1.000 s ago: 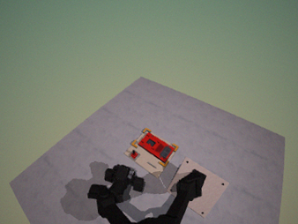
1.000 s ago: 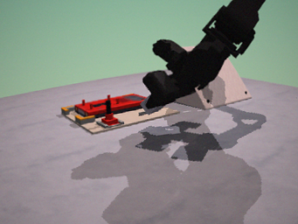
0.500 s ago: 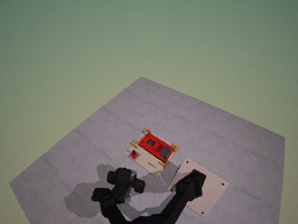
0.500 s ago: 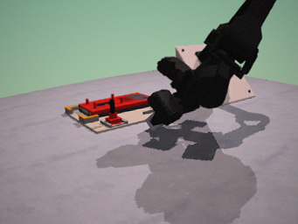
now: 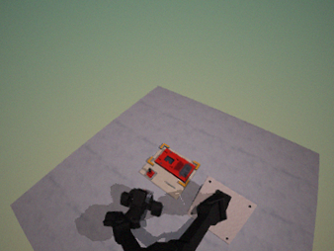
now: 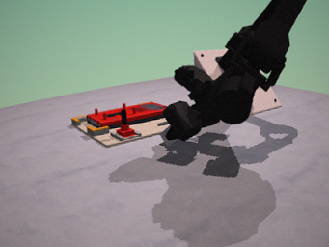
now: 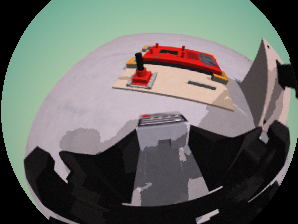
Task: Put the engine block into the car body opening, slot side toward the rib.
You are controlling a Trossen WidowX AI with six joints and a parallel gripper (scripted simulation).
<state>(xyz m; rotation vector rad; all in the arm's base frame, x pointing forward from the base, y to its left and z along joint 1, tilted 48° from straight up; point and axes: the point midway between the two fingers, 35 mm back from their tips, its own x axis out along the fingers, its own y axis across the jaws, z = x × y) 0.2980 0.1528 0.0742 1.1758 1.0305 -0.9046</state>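
My gripper tip is 1 cm to the right of the grey engine block. The rest, counted from my gripper tip: tan base plate (19 cm to the right, 1 cm below); then black upright peg (5 cm ahead, 10 cm to the right, 2 cm above).
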